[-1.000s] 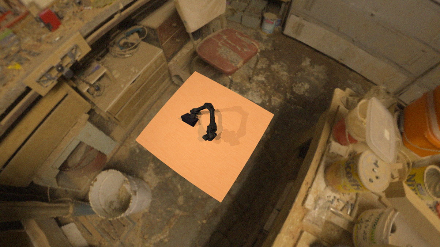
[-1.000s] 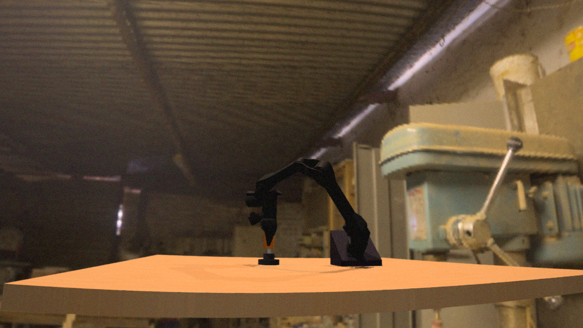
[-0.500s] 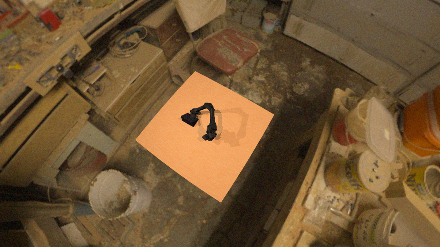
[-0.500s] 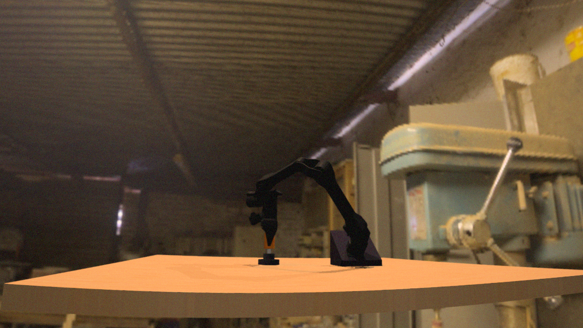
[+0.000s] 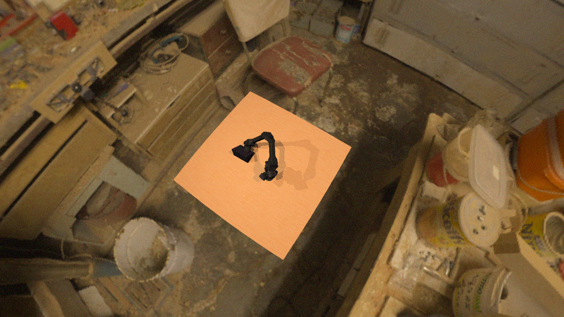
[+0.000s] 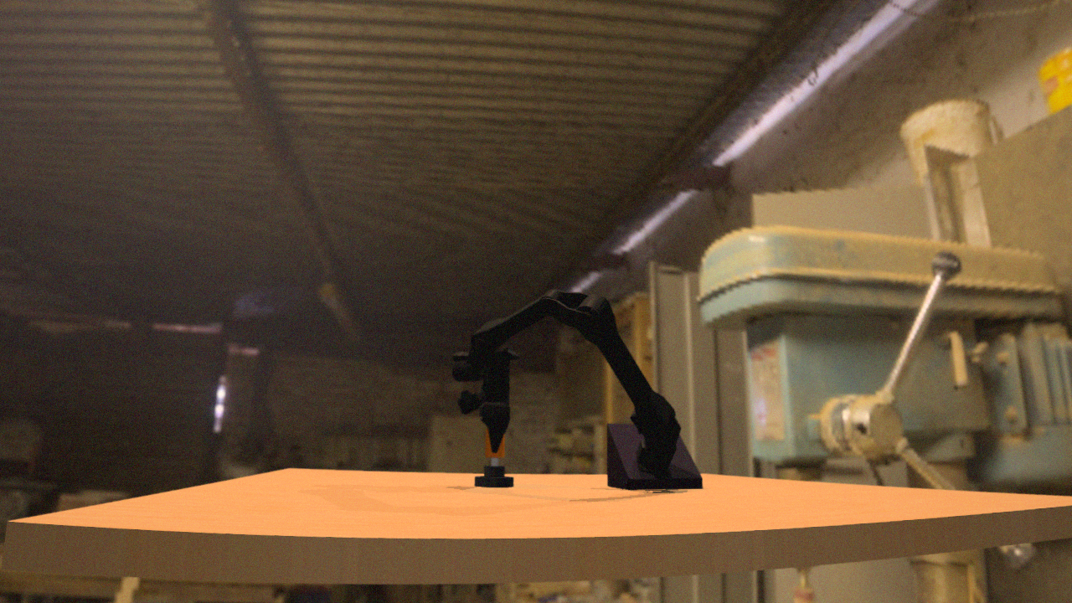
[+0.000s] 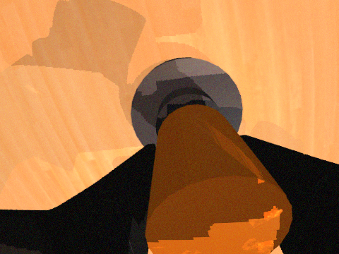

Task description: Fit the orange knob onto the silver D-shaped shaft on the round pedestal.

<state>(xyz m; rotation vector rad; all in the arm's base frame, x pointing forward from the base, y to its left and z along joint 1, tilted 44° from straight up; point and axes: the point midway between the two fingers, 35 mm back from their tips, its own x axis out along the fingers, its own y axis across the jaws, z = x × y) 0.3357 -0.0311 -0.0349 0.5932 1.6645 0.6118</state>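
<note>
The orange knob is 30 mm above my gripper tip. Also, from my gripper tip: round pedestal 40 mm below.
</note>
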